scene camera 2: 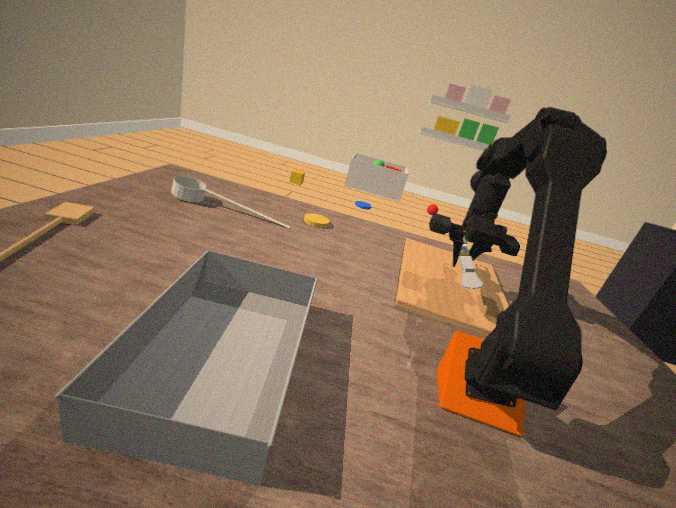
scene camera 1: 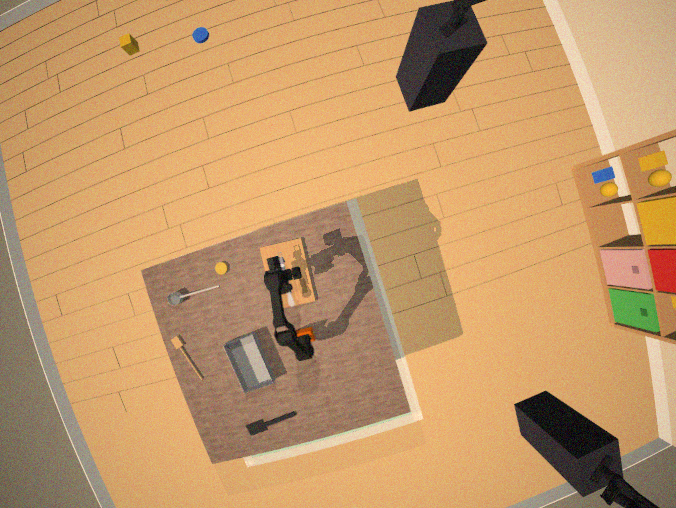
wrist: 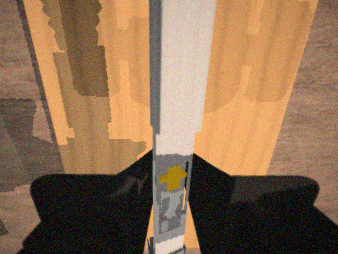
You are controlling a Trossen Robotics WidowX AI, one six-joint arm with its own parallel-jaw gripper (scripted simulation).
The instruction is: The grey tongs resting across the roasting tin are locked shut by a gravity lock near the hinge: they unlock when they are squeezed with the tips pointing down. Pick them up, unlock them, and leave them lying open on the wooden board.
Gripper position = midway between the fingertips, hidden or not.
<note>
I see my gripper (scene camera 2: 458, 267), a wooden board (scene camera 2: 429, 285) and a grey roasting tin (scene camera 2: 198, 381).
My gripper also shows in the wrist view (wrist: 169, 151). The wooden board also shows in scene camera 1 (scene camera 1: 292, 251) and in the wrist view (wrist: 95, 68). The grey roasting tin also shows in scene camera 1 (scene camera 1: 251, 367).
</note>
